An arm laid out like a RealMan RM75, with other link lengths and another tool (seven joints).
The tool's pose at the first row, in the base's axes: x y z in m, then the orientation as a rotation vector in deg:
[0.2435 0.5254 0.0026 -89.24 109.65 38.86]
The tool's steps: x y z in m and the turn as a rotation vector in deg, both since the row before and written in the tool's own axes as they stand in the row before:
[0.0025 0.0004 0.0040 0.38 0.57 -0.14]
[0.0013 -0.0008 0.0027 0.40 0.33 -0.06]
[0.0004 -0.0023 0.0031 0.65 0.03 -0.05]
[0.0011 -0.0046 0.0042 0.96 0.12 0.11]
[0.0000 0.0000 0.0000 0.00 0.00 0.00]
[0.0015 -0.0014 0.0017 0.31 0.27 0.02]
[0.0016 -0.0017 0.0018 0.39 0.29 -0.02]
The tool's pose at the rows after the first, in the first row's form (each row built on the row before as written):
[0.2432 0.5265 -0.0020 -89.48 109.96 38.02]
[0.2441 0.5273 -0.0049 -89.49 110.17 37.35]
[0.2467 0.5287 -0.0074 -89.15 110.17 36.62]
[0.2516 0.5298 -0.0112 -88.54 110.39 35.58]
[0.2516 0.5298 -0.0112 -88.54 110.39 35.58]
[0.2530 0.5296 -0.0135 -88.49 110.62 35.08]
[0.2547 0.5293 -0.0159 -88.44 110.83 34.47]

